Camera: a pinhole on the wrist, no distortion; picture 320 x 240 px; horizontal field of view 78.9 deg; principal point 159.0 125.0 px. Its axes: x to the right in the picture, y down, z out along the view. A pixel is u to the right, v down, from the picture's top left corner.
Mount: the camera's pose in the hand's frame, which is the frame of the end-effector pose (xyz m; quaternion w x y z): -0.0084 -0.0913 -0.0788 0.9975 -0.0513 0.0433 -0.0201
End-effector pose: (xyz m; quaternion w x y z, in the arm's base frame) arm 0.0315 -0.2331 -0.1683 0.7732 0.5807 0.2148 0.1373
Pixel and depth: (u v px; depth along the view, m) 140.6 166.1 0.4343
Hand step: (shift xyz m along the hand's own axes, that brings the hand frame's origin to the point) -0.0076 0.0455 0.3455
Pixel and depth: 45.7 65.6 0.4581
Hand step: -0.2386 -0.1724 0.4122
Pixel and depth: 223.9 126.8 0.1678
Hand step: 0.0623 -0.0754 0.0826
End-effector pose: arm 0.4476 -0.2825 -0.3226 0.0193 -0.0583 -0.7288 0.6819
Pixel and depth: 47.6 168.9 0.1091
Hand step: -0.0601 -0.0531 0.0320
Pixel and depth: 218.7 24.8 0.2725
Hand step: 0.0940 -0.2072 0.1988
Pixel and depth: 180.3 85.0 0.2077
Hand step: 0.0311 -0.1139 0.1296
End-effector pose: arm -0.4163 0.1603 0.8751 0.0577 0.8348 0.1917 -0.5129
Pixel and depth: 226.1 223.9 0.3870
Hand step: 0.1658 0.1373 0.2730
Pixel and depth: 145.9 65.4 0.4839
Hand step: -0.0033 -0.1886 0.4189
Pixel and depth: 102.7 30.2 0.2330
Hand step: -0.0590 -0.1778 0.1696
